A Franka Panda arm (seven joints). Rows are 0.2 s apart.
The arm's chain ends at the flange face. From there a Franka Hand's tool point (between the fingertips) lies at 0.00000 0.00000 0.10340 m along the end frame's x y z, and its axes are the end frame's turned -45 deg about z.
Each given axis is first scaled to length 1.
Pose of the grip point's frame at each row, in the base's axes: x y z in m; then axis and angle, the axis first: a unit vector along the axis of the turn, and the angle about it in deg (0 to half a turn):
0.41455 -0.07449 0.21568 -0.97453 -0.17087 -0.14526 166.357
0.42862 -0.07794 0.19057 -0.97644 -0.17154 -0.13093 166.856
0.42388 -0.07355 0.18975 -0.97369 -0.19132 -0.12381 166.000
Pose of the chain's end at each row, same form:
0.38986 -0.10332 0.31186 -0.97221 0.21652 -0.08902 161.014
0.40656 -0.10548 0.28776 -0.97324 0.21640 -0.07731 162.107
0.40411 -0.10273 0.28696 -0.97807 0.19692 -0.06776 161.630

